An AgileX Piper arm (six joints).
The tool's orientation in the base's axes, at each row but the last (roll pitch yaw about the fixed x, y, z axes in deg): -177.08, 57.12, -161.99; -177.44, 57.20, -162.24; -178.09, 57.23, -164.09; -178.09, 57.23, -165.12; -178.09, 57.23, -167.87
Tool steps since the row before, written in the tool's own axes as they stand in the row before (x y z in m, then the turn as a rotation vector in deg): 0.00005, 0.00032, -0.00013, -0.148, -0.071, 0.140; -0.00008, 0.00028, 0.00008, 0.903, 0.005, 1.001; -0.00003, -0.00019, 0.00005, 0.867, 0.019, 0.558; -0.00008, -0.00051, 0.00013, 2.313, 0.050, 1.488; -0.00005, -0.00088, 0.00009, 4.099, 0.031, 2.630
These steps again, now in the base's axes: -0.00022, 0.00027, 0.00002, 0.209, -0.014, 0.050; 0.00003, 0.00030, 0.00002, 0.347, 0.069, -1.301; 0.00010, -0.00017, 0.00000, 0.000, 0.000, -1.031; 0.00027, -0.00046, 0.00001, 0.000, 0.000, -2.751; 0.00026, -0.00085, 0.00001, 0.004, -0.057, -4.870
